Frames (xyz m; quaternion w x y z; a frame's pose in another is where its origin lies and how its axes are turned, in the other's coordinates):
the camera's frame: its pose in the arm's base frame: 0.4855 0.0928 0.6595 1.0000 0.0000 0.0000 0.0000
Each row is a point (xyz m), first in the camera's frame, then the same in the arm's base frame.
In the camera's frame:
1: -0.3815 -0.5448 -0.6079
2: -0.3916 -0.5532 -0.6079
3: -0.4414 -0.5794 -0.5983
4: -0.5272 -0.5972 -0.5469
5: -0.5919 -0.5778 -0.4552
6: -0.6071 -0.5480 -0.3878
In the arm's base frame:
1: 0.1040 -0.4520 0.0516
2: 0.0939 -0.4604 0.0516
3: 0.0441 -0.4866 0.0612
4: -0.0417 -0.5044 0.1126
5: -0.1064 -0.4850 0.2043
6: -0.1216 -0.4552 0.2717

